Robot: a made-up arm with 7 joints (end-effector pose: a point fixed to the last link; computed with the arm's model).
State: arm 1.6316 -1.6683 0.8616 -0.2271 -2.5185 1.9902 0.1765
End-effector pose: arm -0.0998 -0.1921 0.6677 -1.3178 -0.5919 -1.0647
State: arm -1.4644 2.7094 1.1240 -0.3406 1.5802 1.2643 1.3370
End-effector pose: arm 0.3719 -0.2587 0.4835 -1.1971 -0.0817 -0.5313
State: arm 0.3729 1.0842 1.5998 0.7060 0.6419 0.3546 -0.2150
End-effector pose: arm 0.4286 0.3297 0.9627 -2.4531 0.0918 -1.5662
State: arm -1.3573 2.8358 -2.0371 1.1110 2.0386 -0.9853 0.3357
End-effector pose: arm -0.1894 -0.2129 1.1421 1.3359 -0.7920 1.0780
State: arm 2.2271 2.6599 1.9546 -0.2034 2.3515 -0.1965 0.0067
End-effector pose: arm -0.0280 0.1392 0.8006 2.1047 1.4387 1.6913
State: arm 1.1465 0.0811 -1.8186 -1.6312 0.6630 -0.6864 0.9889
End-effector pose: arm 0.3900 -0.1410 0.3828 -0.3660 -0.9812 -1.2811
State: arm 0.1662 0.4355 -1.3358 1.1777 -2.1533 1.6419 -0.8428
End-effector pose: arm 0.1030 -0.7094 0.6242 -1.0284 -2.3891 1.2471
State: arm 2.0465 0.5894 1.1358 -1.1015 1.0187 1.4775 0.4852
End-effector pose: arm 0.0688 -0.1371 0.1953 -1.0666 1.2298 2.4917
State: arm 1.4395 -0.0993 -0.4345 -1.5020 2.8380 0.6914 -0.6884
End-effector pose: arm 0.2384 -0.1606 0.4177 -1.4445 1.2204 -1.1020
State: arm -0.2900 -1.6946 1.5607 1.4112 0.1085 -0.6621 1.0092
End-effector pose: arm 0.1156 0.5595 0.2993 -1.4350 0.1492 1.0967
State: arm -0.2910 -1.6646 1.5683 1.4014 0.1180 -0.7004 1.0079
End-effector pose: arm 0.1136 0.5568 0.3076 -1.4172 0.1770 1.0779
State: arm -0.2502 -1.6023 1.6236 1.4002 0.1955 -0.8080 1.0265
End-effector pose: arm 0.1243 0.5696 0.3871 -1.3424 0.1513 0.9554
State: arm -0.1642 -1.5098 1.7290 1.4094 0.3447 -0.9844 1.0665
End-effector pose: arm 0.1549 0.5701 0.5411 -1.1884 0.1106 0.7159
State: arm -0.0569 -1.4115 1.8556 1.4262 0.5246 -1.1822 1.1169
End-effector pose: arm 0.1991 0.5239 0.7139 -0.9808 0.1241 0.4250
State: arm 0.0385 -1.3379 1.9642 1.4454 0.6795 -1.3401 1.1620
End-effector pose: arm 0.2381 0.4500 0.8416 -0.7912 0.1857 0.1823
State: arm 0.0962 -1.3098 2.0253 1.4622 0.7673 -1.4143 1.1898
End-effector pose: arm 0.2581 0.3976 0.9059 -0.6851 0.2252 0.0506
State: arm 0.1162 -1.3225 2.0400 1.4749 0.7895 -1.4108 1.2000
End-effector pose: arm 0.2602 0.3835 0.9268 -0.6650 0.2087 0.0176
